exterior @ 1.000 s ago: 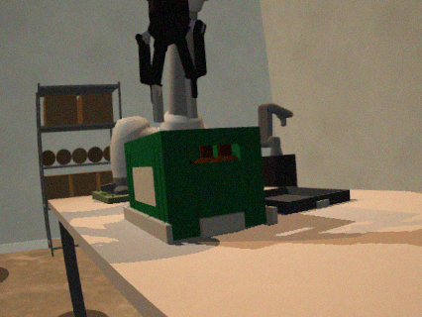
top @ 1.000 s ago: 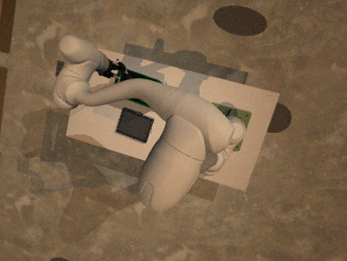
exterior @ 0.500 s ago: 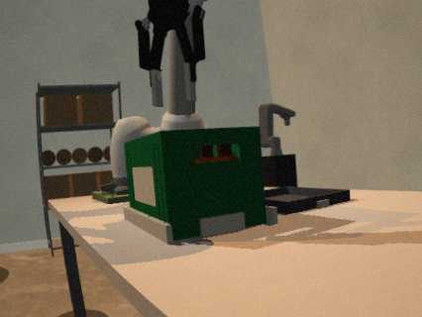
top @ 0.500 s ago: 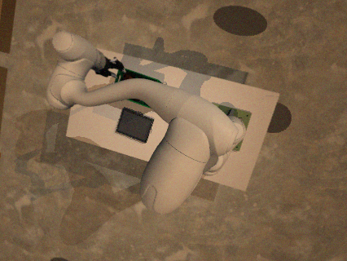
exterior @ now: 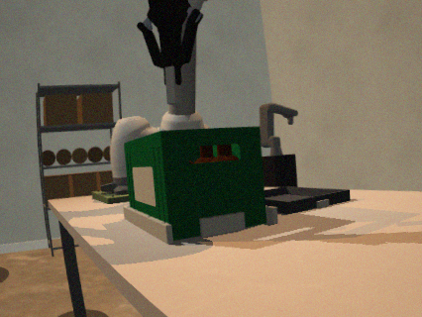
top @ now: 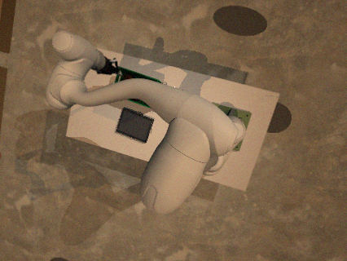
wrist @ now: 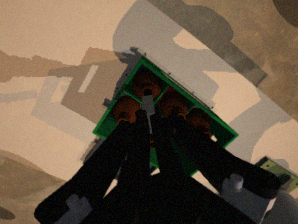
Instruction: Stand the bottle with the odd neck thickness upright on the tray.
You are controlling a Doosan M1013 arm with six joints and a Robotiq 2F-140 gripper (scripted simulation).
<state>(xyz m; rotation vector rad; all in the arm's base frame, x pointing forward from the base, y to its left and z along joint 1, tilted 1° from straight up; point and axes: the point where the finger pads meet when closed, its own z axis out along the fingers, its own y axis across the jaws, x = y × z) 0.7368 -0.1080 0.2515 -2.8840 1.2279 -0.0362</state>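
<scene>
The green crate lies 17 cm below my hand, 9 cm behind it and 5 cm to the left of it. The rest, counted from my hand: brown bottle: 17 cm below, 9 cm behind, 1 cm to the left; then dark tray: 32 cm to the left, 25 cm below, 11 cm behind.
</scene>
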